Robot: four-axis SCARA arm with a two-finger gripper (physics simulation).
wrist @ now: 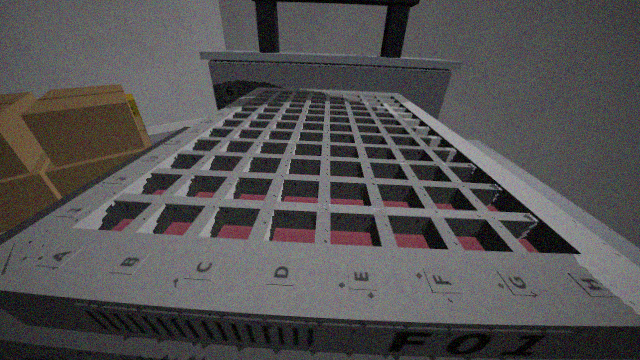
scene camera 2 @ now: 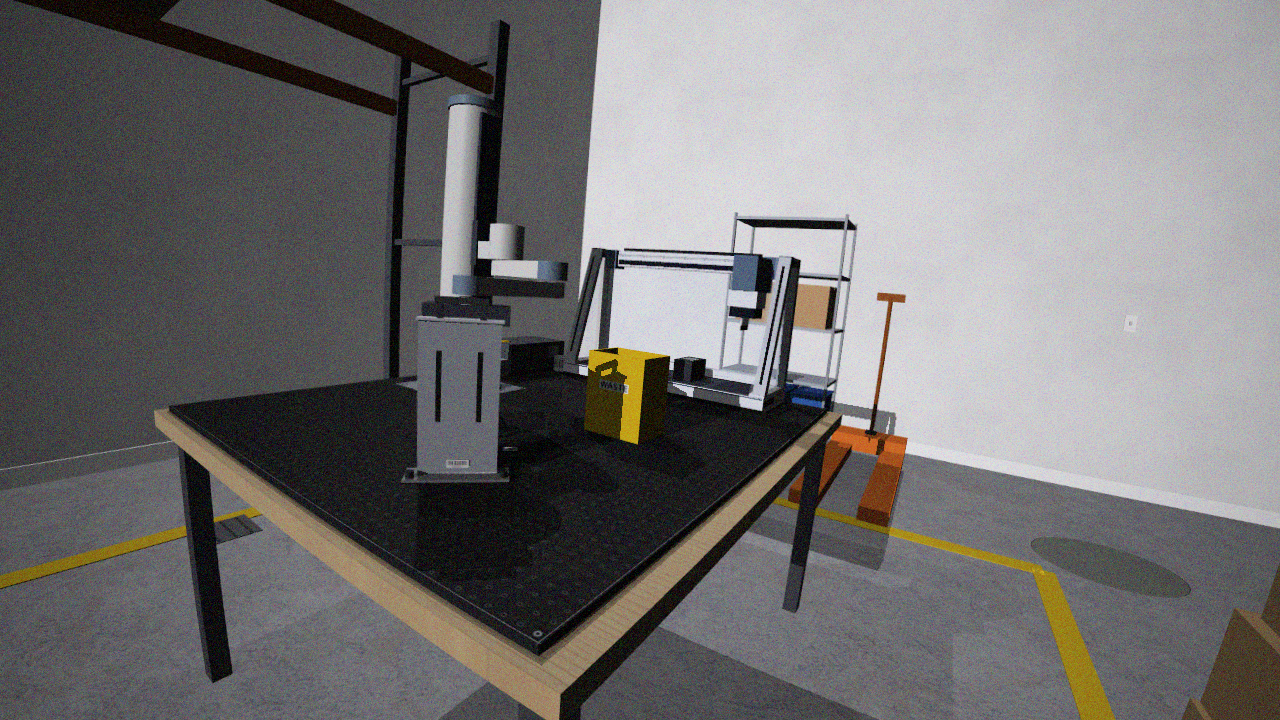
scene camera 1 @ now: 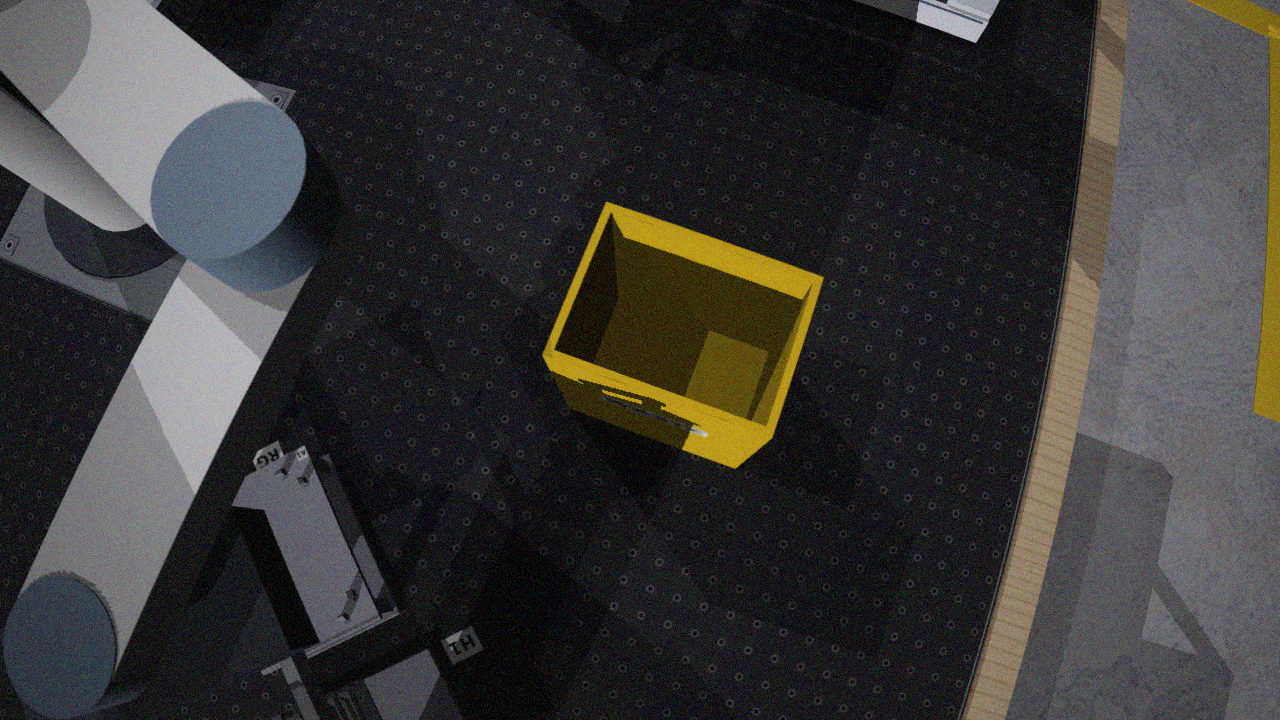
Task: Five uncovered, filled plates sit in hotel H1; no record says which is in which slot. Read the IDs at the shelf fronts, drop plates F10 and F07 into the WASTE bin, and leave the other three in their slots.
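Places are measured from the arm's base along level axes (x back, y right, z up), in metres.
Pixels of known places: gripper, fingertip midpoint: (wrist: pixel 329 152).
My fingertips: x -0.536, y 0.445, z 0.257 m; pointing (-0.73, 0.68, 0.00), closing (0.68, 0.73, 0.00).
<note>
Ahead of a thing's pixels: the offset from my fingertips to its top centre. "spot": to the spot under its first point.
Hotel H1 (scene camera 2: pixel 458 394) (wrist: pixel 330 60) is a grey tower with a handle on top; scene camera 2 shows its slotted back. Plate F01 {dx +0.015, dy -0.016, dz +0.022 m} (wrist: pixel 320 302), uncovered with red in its wells, fills the wrist view, its ID at the front right. Plates F10 and F07 do not show; whatever is below F01 is hidden. My gripper's fingers show in no view, hidden by the plate, the hotel or the arm (scene camera 1: pixel 62 644) (scene camera 2: pixel 465 284). The gripper is partly open and holds nothing, at the hotel's front. The yellow WASTE bin {dx -0.110, dy -0.419, dz -0.044 m} (scene camera 1: pixel 716 246) (scene camera 2: pixel 646 394) stands upright, with no plate visible inside.
A low grey stand with posts and an RG label {spot: dx +0.232, dy -0.218, dz -0.244 m} (scene camera 1: pixel 267 456) is beside the H1 label {spot: dx -0.010, dy -0.127, dz -0.244 m} (scene camera 1: pixel 461 644). A gantry machine {spot: dx -0.314, dy -0.970, dz +0.015 m} (scene camera 2: pixel 778 331) and a small black box {spot: dx -0.021, dy -0.959, dz -0.149 m} (scene camera 2: pixel 689 368) stand beyond the bin. The wooden table edge (scene camera 1: pixel 1042 501) is at the right. Cardboard boxes (wrist: pixel 85 130) show at the left.
</note>
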